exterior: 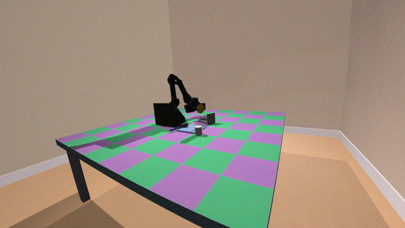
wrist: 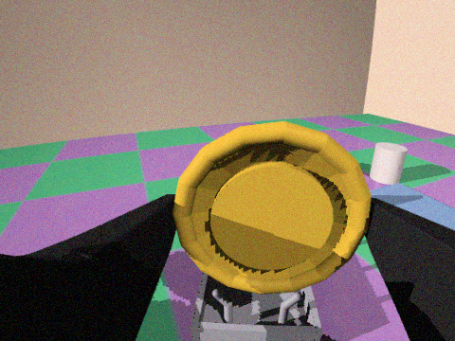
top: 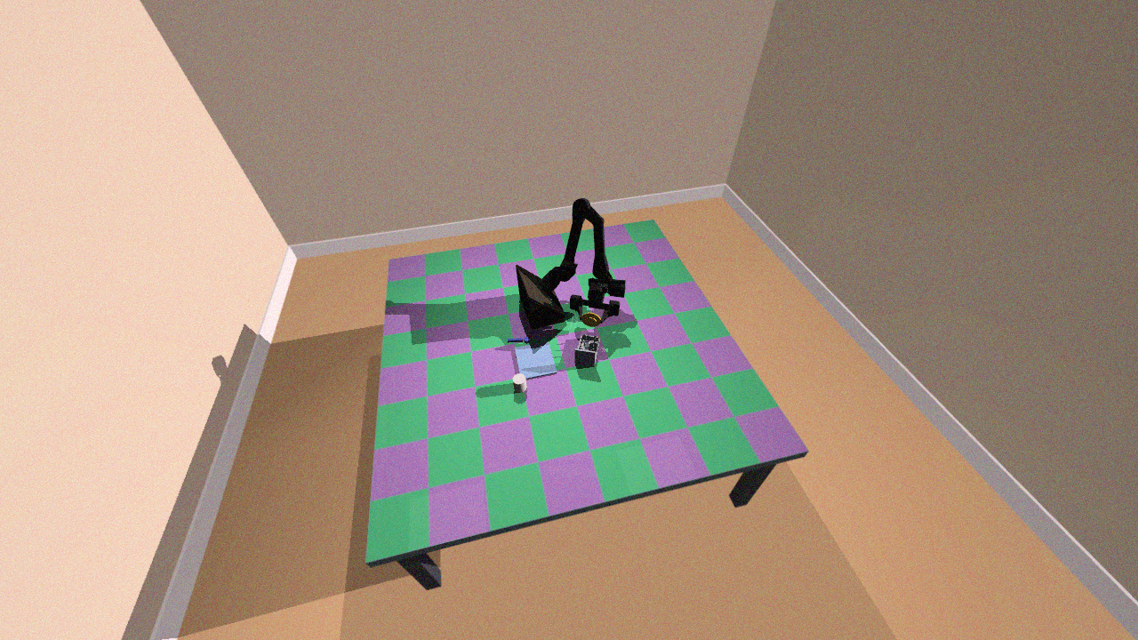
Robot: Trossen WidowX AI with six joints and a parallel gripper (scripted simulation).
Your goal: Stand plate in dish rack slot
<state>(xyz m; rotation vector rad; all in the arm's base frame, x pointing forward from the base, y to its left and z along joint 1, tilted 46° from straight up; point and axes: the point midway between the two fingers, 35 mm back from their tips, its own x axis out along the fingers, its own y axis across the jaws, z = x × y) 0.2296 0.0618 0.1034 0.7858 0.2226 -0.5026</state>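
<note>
Right now the grey dish rack is 80 mm below my gripper tip, 60 mm ahead of it and 30 mm to the right of it. The rest, counted from my gripper tip: yellow plate right at my gripper tip; then blue spoon 250 mm to the right, 100 mm below, 80 mm behind; then light blue mat 230 mm to the right, 100 mm below, 30 mm ahead.
</note>
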